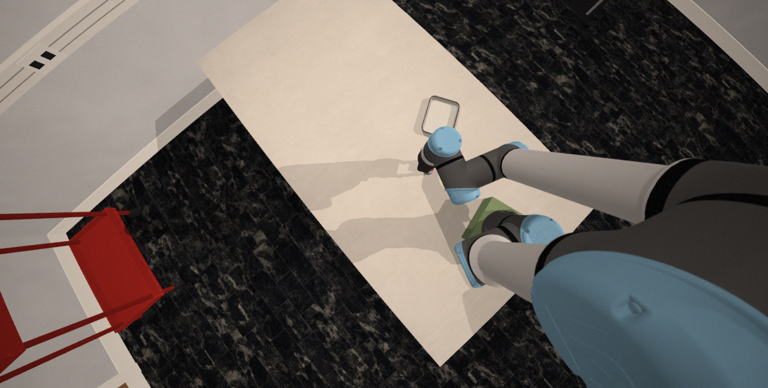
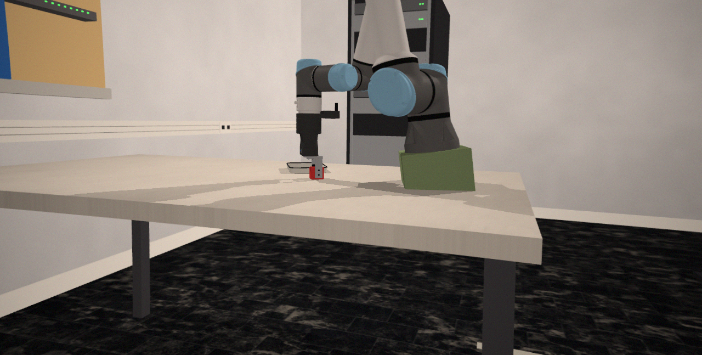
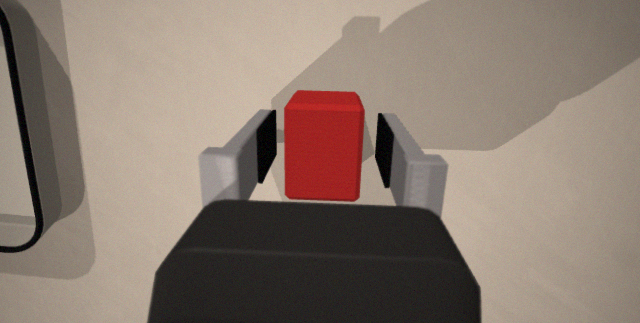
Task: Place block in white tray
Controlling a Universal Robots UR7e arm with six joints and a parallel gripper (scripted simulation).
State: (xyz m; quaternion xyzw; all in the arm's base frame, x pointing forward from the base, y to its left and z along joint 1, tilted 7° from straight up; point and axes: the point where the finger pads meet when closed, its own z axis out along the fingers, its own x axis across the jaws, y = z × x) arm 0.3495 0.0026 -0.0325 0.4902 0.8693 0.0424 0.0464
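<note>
The red block is 1 cm below my hand. Also, from my hand: white tray 11 cm ahead, 19 cm to the right, 1 cm below.
</note>
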